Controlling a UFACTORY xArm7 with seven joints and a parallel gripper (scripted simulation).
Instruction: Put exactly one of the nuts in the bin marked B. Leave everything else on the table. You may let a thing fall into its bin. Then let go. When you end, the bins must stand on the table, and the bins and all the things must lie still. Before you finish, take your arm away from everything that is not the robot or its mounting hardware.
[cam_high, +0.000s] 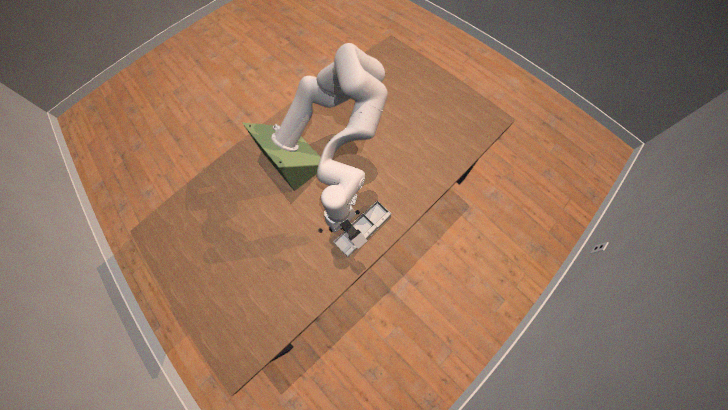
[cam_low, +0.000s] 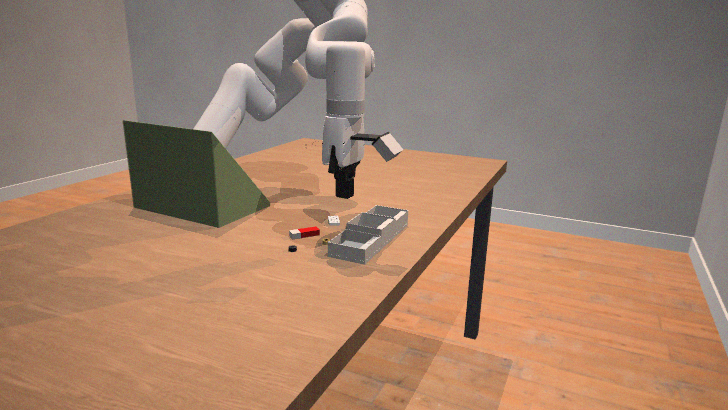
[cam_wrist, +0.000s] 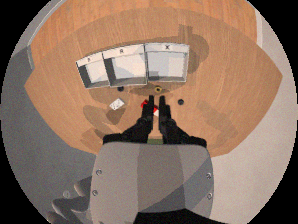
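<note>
The yellow nut is 4 cm behind my hand and 13 cm below it. From my hand the other things lie so: white die (9 cm behind, 13 cm to the left, 13 cm below).
</note>
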